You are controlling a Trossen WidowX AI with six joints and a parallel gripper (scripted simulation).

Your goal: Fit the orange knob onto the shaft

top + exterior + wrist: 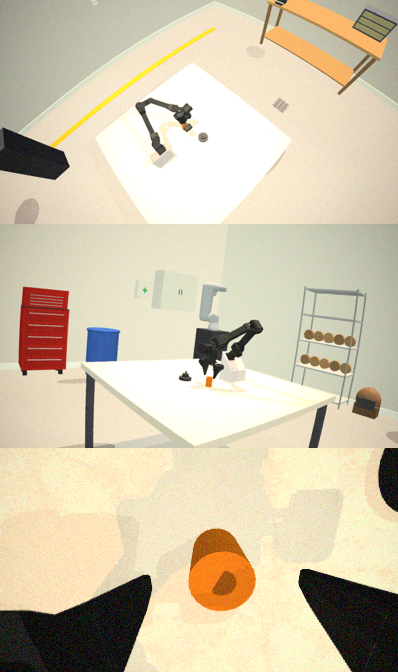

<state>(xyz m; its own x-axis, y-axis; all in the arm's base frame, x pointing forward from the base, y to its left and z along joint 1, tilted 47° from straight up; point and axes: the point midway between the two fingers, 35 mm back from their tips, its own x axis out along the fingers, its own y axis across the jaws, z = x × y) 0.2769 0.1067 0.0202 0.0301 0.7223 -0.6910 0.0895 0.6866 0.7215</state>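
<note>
The orange knob lies 3 cm below my gripper tip. From my gripper tip the other things lie so: dark shaft: 17 cm to the right, 5 cm ahead, 3 cm below.
</note>
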